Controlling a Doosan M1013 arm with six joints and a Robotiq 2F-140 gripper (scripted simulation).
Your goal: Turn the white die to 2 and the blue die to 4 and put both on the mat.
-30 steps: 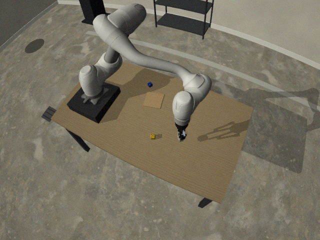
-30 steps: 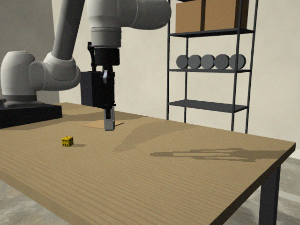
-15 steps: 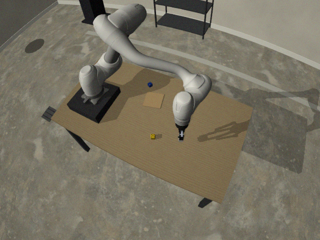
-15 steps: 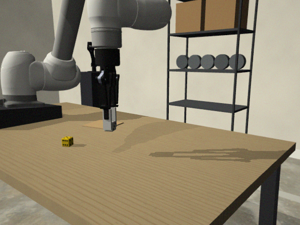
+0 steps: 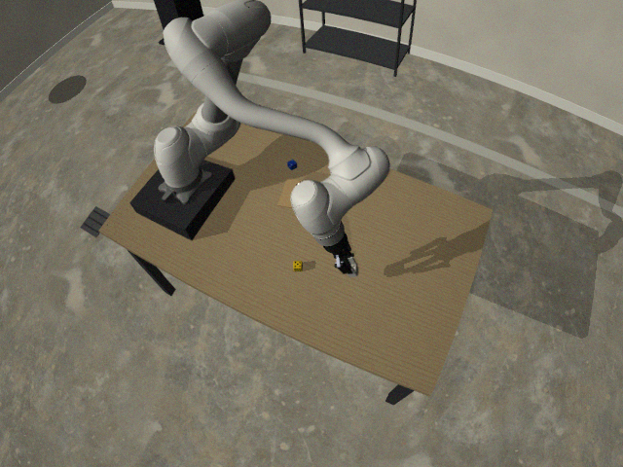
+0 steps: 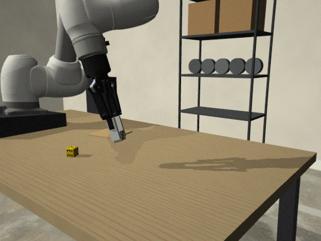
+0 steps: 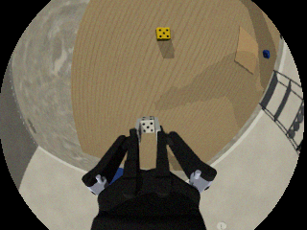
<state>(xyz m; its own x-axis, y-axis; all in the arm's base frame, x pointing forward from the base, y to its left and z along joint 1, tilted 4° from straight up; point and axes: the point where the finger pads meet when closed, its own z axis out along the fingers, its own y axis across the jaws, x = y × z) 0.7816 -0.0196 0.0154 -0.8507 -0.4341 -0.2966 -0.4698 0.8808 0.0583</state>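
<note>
Right now the white die is 2 cm below my hand and 1 cm ahead of it. The rest, counted from my hand: blue die: 46 cm behind, 34 cm to the left, 10 cm below; mat: 36 cm behind, 23 cm to the left, 12 cm below; yellow die: 19 cm behind, 10 cm below, 5 cm to the right.
</note>
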